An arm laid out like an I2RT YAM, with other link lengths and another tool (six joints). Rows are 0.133 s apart.
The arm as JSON. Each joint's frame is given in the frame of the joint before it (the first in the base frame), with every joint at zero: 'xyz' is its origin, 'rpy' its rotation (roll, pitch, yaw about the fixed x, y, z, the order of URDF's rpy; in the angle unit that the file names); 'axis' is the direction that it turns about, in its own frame. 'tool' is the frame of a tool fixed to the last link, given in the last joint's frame.
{
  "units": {
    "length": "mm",
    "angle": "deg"
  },
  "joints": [
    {
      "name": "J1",
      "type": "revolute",
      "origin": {
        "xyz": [
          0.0,
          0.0,
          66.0
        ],
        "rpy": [
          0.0,
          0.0,
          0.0
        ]
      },
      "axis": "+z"
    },
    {
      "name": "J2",
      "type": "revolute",
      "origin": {
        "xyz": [
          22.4,
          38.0,
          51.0
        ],
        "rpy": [
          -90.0,
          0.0,
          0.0
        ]
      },
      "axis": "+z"
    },
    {
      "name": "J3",
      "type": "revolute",
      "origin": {
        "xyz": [
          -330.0,
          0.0,
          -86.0
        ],
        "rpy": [
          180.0,
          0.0,
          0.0
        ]
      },
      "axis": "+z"
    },
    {
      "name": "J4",
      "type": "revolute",
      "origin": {
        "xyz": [
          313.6,
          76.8,
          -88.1
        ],
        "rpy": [
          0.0,
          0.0,
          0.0
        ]
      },
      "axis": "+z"
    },
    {
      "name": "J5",
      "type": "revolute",
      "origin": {
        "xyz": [
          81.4,
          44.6,
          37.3
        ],
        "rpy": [
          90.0,
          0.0,
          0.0
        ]
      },
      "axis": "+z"
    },
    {
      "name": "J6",
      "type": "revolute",
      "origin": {
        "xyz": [
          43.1,
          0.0,
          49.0
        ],
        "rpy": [
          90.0,
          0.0,
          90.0
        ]
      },
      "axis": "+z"
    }
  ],
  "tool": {
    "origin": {
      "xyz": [
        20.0,
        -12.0,
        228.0
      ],
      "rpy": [
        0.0,
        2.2,
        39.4
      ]
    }
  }
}
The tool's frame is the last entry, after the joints.
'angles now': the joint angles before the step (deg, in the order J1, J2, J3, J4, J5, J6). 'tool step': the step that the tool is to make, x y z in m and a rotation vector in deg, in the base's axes. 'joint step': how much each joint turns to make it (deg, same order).
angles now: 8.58 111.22 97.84 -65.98 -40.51 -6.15
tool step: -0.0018 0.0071 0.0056 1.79 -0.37 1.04
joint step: 0.01 -0.01 0.00 0.01 -1.88 -0.93
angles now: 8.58 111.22 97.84 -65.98 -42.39 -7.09
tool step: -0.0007 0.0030 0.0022 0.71 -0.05 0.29
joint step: 0.04 0.00 0.00 0.05 -0.73 -0.16
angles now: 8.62 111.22 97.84 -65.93 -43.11 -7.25
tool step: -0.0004 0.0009 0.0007 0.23 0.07 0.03
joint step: 0.01 -0.01 0.00 -0.01 -0.24 0.03
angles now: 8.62 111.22 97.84 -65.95 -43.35 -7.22
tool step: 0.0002 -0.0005 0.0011 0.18 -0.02 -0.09
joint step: -0.13 -0.07 0.00 -0.02 -0.18 -0.01
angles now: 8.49 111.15 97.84 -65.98 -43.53 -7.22
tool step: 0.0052 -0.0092 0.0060 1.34 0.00 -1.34
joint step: -1.60 -0.21 0.02 -0.05 -1.35 0.00
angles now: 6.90 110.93 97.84 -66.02 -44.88 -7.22
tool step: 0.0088 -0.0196 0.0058 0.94 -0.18 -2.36
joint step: -2.58 -0.36 -0.02 -0.11 -0.94 -0.06
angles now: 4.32 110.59 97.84 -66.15 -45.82 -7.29
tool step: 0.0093 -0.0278 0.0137 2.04 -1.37 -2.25
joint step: -3.98 -0.76 0.02 -0.74 -2.28 -1.93
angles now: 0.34 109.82 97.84 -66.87 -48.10 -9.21
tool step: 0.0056 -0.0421 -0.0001 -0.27 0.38 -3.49
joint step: -4.66 -0.20 -0.01 -1.90 0.07 -1.79
